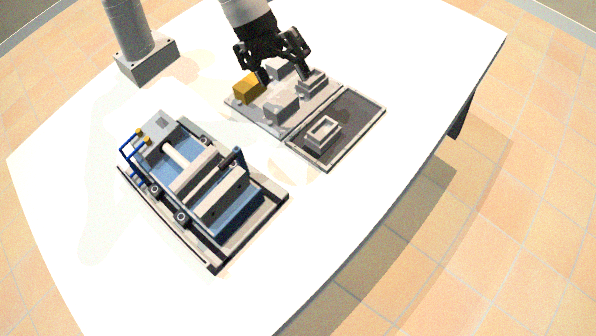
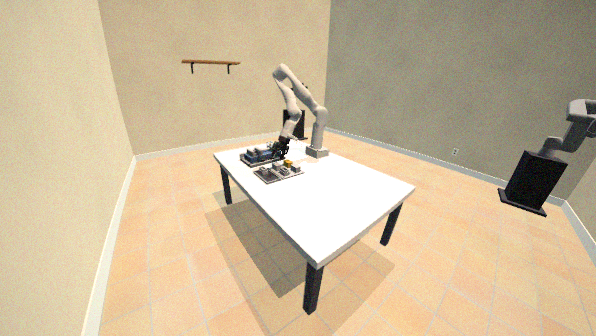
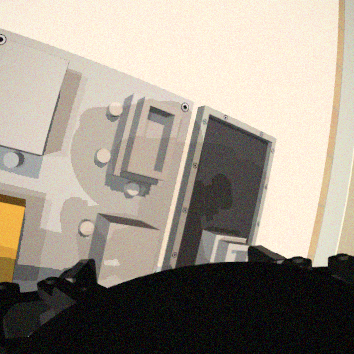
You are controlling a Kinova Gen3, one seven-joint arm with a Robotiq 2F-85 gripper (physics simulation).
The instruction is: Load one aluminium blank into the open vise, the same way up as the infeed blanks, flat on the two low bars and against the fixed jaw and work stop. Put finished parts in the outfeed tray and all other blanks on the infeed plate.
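Seen in the pictures: gripper, between the fingertips: [image 1: 286,81] [image 2: 276,158]; arm's base, origin of its link: [image 1: 139,51] [image 2: 315,147].
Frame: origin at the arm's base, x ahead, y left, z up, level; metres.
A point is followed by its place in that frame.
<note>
Two plain grey blanks [image 1: 281,107] @[x 0.454, y 0.033, z -0.019 m] [image 3: 30,100] @[x 0.367, y 0.144, z -0.019 m] and a yellow block [image 1: 248,89] @[x 0.366, y 0.038, z -0.020 m] [image 3: 10,240] @[x 0.366, y 0.062, z -0.019 m] stand on the infeed plate [image 1: 256,117] @[x 0.405, y 0.009, z -0.055 m] [image 3: 167,200] @[x 0.485, y 0.091, z -0.055 m]. A stepped grey part with a pocket on top [image 1: 312,84] @[x 0.464, y 0.119, z -0.025 m] [image 3: 150,145] @[x 0.454, y 0.132, z -0.035 m] is also on that plate. A similar pocketed part [image 1: 323,132] @[x 0.544, y 0.036, z -0.037 m] [image 3: 220,245] @[x 0.530, y 0.058, z -0.032 m] sits in the dark outfeed tray [image 1: 356,140] @[x 0.597, y 0.064, z -0.053 m] [image 3: 266,187] @[x 0.600, y 0.114, z -0.051 m]. My gripper [image 1: 284,78] @[x 0.451, y 0.060, z 0.024 m] [image 3: 172,270] @[x 0.451, y 0.060, z 0.024 m] is open and empty, above the infeed plate; its exact height is unclear. The vise [image 1: 222,192] @[x 0.513, y -0.176, z 0.033 m] [image 2: 260,154] @[x 0.456, y -0.126, z 0.003 m] is open with no blank visible between its jaws; the low bars are mostly hidden.
A blue post with a dark rod [image 1: 240,156] @[x 0.487, y -0.108, z 0.020 m] rises at the vise's side, near the jaws. Blue hoses [image 1: 131,152] @[x 0.325, y -0.224, z 0.047 m] stand at its far end. Round pegs [image 3: 103,155] @[x 0.423, y 0.120, z -0.047 m] stick up beside the parts on the infeed plate. The robot base [image 1: 147,60] @[x 0.059, y -0.013, z -0.004 m] [image 2: 317,151] @[x 0.066, y 0.078, z -0.003 m] stands behind the vise.
</note>
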